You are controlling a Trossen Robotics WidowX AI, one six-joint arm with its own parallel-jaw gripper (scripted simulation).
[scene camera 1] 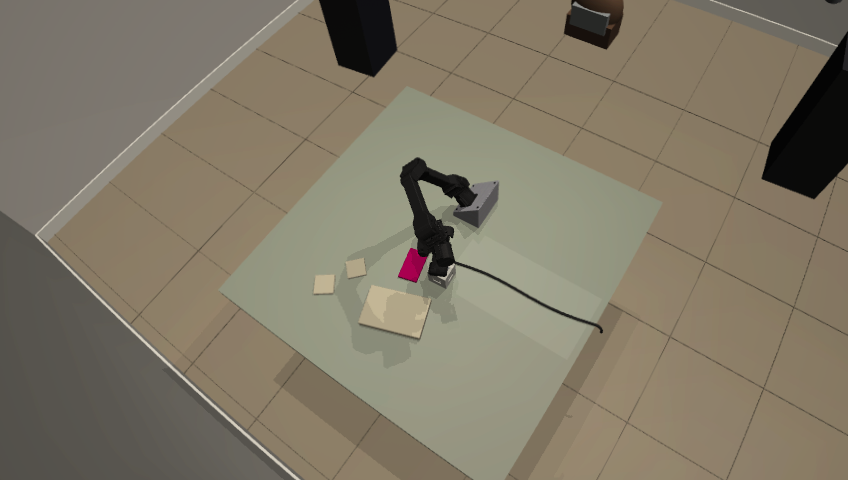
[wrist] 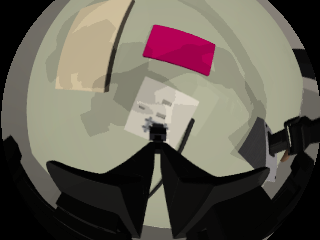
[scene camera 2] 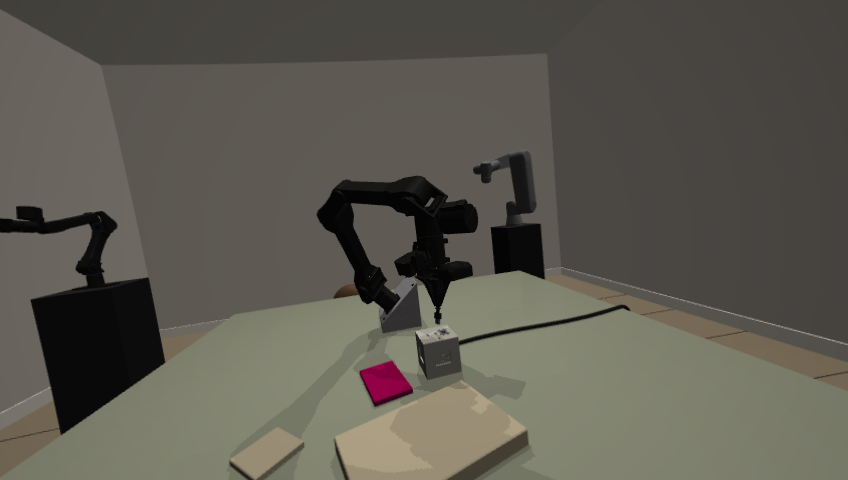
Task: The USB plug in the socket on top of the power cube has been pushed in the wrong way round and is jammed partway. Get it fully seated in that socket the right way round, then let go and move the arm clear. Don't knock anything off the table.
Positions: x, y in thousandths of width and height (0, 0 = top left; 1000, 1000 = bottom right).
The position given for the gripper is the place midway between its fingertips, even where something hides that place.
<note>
The gripper (scene camera 2: 516, 639) holds a dark USB plug. Further things: a tan board (scene camera 2: 538, 886), a magenta block (scene camera 2: 455, 797) and a white power cube (wrist: 489, 419).
The tan board is seen too in scene camera 1 (scene camera 1: 457, 647). The magenta block is seen too in the wrist view (wrist: 520, 185). The gripper also shows in the wrist view (wrist: 492, 615).
</note>
